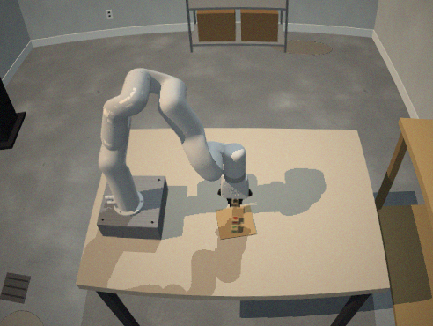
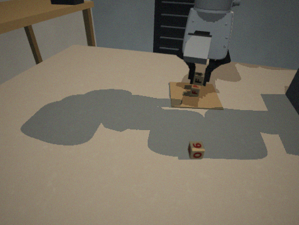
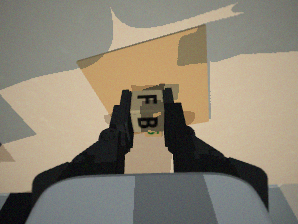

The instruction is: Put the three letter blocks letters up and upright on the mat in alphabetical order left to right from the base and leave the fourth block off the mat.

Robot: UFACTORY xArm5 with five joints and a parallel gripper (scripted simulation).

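Now: hand 80 mm above the tan mat and 40 mm to the left of it. Round my hand: green-marked block (80 mm to the right, 70 mm below, 10 mm behind); red-marked block (190 mm to the left, 70 mm below, 10 mm ahead).
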